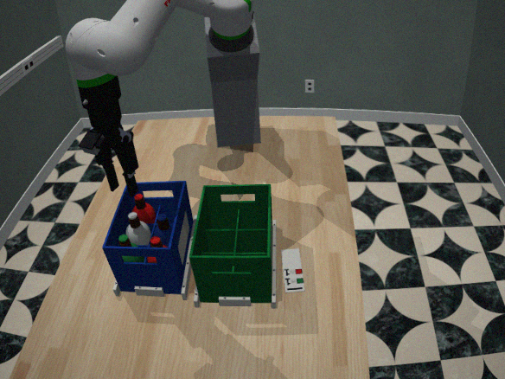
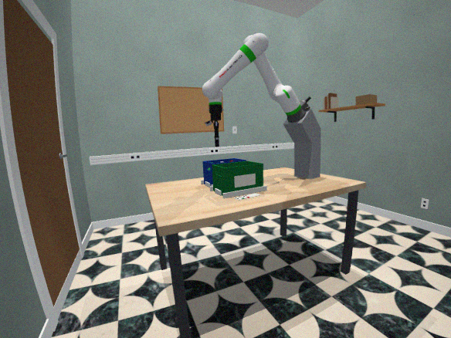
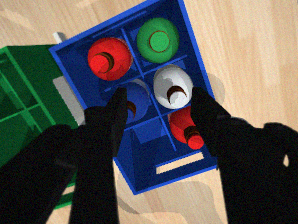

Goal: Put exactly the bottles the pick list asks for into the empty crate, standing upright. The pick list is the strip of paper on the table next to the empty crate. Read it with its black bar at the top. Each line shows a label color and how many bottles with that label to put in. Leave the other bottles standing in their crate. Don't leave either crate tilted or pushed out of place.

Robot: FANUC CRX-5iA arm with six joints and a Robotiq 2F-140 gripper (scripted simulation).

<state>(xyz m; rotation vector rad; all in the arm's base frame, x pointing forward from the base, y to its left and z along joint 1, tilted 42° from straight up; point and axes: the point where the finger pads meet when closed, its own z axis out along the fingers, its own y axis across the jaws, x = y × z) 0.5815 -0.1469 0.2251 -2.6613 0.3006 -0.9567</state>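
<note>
The green bottle is 220 mm below my hand, 50 mm ahead of it and 10 mm to the right of it. Round my hand: blue bottle: 220 mm below, 60 mm to the left, 50 mm behind; white bottle: 220 mm below, 40 mm behind, 30 mm to the right; blue crate: 230 mm below, 50 mm behind, 10 mm to the left.
</note>
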